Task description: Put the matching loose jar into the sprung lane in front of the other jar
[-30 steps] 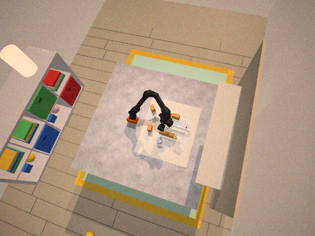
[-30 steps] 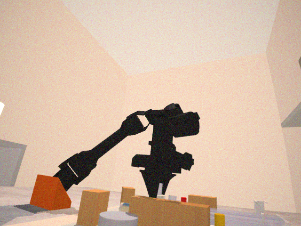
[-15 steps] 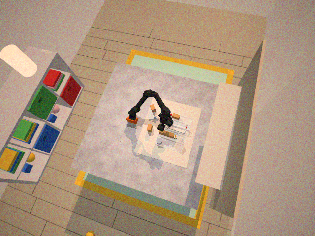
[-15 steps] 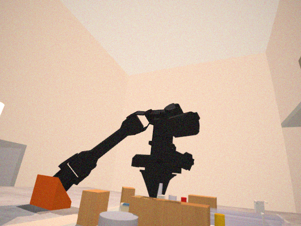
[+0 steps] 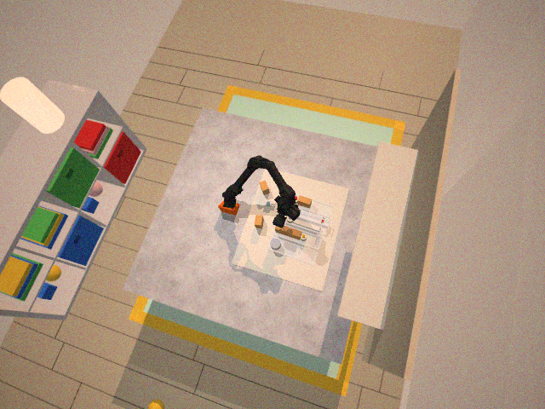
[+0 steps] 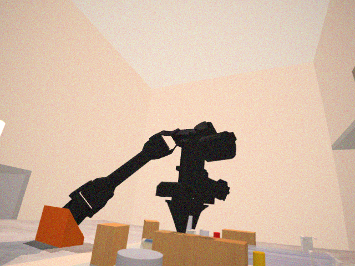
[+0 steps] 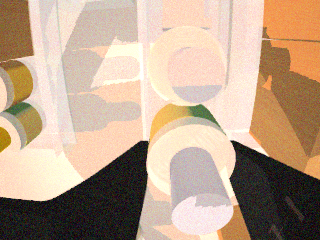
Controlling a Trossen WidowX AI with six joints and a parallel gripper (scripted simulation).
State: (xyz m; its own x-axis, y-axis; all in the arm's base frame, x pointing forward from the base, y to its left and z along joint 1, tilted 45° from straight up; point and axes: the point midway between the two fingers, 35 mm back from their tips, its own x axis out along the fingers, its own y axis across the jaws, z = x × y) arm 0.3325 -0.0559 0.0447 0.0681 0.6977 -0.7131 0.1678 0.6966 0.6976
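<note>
The lane rack is 15 cm ahead of my gripper tip and 4 cm below it. Round my gripper tip: grey cylinder (17 cm to the right, 3 cm below, 2 cm behind).
</note>
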